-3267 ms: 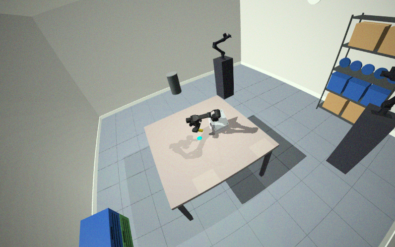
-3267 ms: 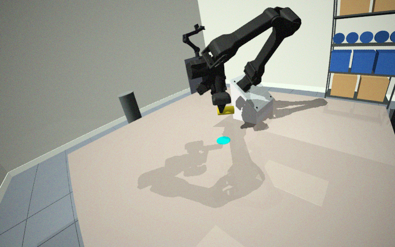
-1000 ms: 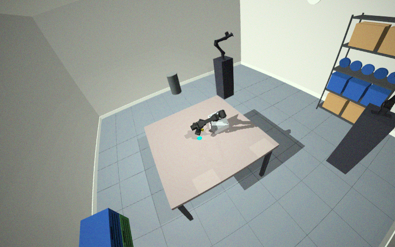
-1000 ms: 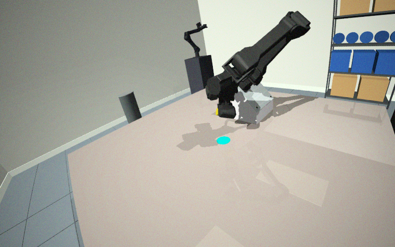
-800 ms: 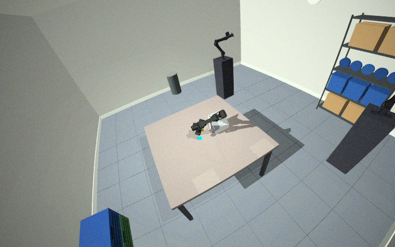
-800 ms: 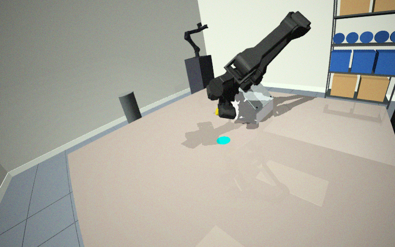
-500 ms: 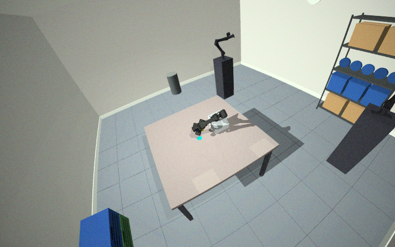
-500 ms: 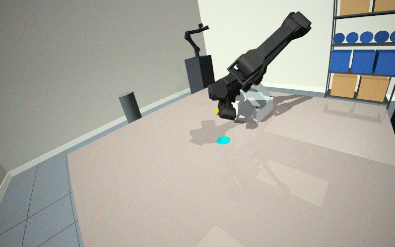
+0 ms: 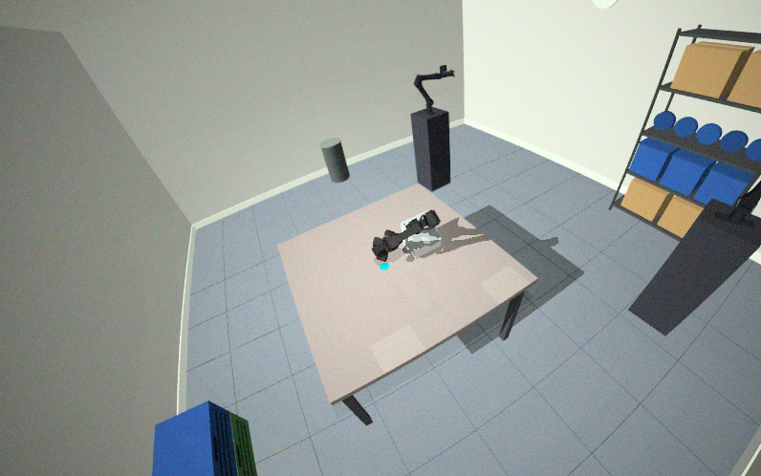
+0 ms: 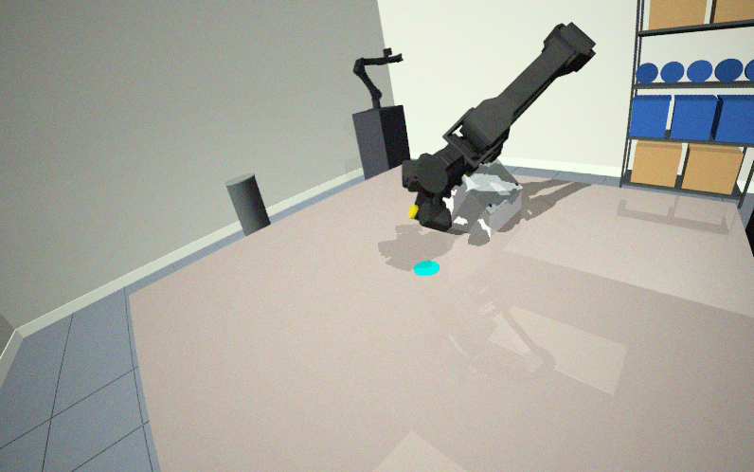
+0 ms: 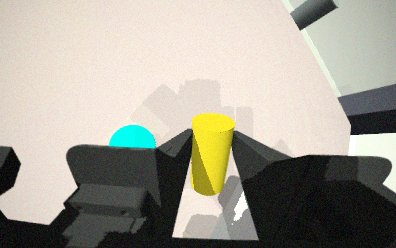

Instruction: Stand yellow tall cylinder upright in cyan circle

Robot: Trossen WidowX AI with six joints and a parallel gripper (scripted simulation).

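Now: the yellow tall cylinder 1 cm to the left of my gripper tip, 1 cm below it and 1 cm behind it. Round my gripper tip: cyan circle (12 cm below, 4 cm to the left, 4 cm ahead).
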